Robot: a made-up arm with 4 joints.
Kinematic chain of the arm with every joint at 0, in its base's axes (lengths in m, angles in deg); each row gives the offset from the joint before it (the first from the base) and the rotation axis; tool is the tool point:
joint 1: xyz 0 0 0.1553 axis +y
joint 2: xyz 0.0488 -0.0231 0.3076 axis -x
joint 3: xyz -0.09 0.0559 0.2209 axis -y
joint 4: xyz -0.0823 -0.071 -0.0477 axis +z
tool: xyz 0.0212 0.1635 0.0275
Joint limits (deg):
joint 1: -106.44..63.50
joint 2: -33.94..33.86
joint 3: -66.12..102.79
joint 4: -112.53..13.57
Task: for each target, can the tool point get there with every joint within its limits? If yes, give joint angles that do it. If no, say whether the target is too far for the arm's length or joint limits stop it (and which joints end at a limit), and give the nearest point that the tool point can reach.
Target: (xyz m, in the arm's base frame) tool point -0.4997 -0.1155 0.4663
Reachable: yes | joints -58.13 -14.00 74.54 -84.89
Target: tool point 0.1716 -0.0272 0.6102
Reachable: yes | joints 17.19 8.75 -19.12 -88.19
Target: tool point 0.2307 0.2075 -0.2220
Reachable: no: joint limits stop it (at a limit: joint 1, joint 2, joint 3, joint 4) | nearest point 0.2963 0.1717 0.3023 | short by 0.530 m
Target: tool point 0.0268 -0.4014 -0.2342
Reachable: no: joint limits stop it (at a limit: joint 1, joint 2, joint 3, joint 4) | nearest point -0.3581 -0.1917 0.0130 | short by 0.503 m
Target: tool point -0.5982 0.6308 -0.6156
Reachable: no: too far | nearest point -0.4492 0.2398 -0.0973 | short by 0.666 m
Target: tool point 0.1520 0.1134 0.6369
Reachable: yes | joints 13.68 25.66 26.74 -63.81
